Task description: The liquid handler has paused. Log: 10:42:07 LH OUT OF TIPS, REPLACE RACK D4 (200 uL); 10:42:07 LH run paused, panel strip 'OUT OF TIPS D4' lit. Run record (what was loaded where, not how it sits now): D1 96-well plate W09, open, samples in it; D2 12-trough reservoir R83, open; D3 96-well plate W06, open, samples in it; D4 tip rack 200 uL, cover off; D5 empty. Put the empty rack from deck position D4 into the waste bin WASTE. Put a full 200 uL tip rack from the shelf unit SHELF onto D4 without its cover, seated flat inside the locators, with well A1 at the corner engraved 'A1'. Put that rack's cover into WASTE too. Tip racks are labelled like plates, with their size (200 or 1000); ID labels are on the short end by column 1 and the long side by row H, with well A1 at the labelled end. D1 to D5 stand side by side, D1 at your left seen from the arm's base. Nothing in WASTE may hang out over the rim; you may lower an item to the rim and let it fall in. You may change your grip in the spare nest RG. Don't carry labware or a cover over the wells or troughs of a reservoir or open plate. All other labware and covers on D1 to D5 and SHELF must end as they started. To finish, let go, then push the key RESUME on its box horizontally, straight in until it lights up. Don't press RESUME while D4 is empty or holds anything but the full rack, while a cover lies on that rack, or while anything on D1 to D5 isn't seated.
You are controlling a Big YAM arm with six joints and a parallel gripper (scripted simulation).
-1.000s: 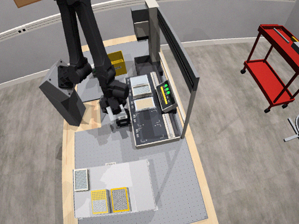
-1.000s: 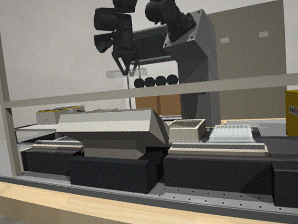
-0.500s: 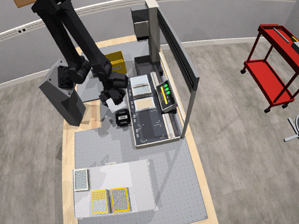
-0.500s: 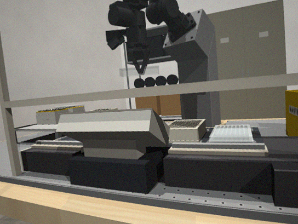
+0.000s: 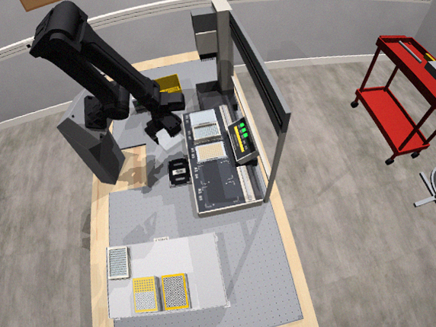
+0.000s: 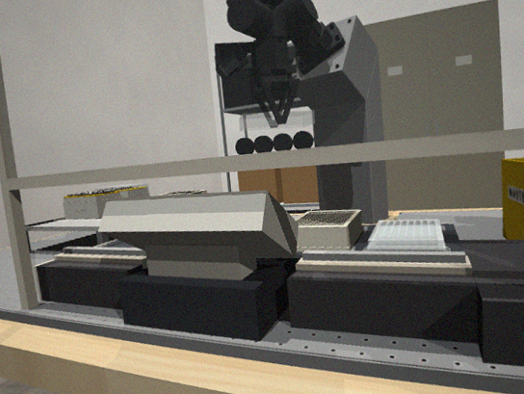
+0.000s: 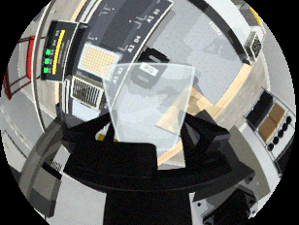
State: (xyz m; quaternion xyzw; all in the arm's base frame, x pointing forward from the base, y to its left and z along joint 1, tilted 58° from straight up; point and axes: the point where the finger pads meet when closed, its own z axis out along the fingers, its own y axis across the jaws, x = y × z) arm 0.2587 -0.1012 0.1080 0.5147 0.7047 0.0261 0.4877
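My hand is 220 mm short of the yellow waste bin, 390 mm to the right of it and 200 mm above it. The rest, counted from my hand: clear cover (10 mm above); black spare nest (10 mm behind, 30 mm to the right, 230 mm below); tan plate (150 mm ahead, 70 mm to the right, 180 mm below).
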